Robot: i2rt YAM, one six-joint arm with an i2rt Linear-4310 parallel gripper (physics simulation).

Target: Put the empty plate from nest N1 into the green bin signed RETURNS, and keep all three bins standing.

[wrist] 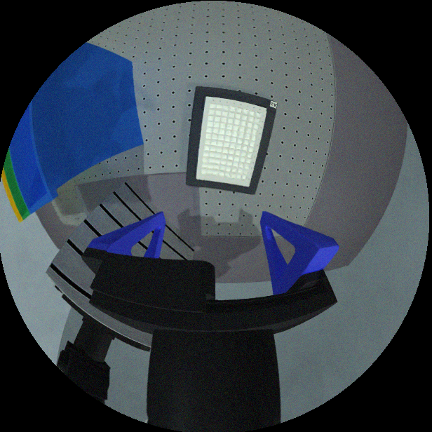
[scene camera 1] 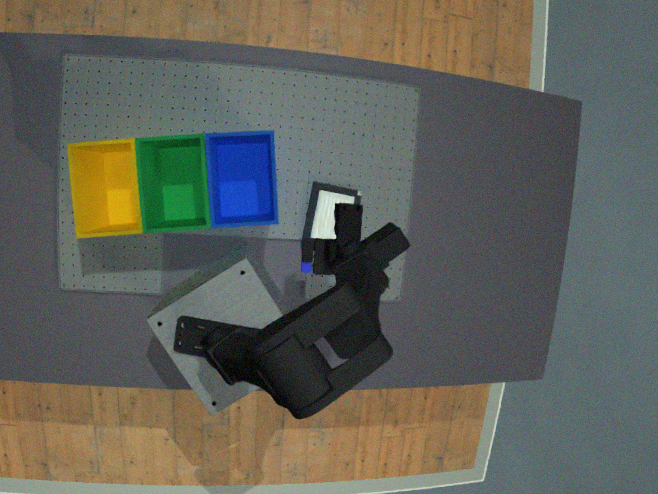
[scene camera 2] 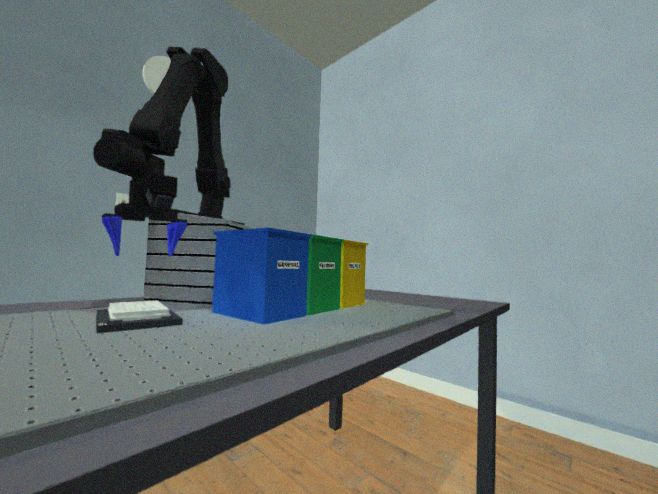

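Observation:
The white gridded plate lies flat in the dark nest, which has a small tag at one corner. My gripper is open, with nothing between its blue fingers, and hangs well above the nest. In scene camera 1 the arm hides part of the plate. The green bin stands upright between the blue bin and the yellow bin. The green bin's sign is too blurred to read surely.
The three bins stand in a row on the perforated board, beside the nest. The grey slatted pedestal under the arm stands near the bins. The table extends past the board.

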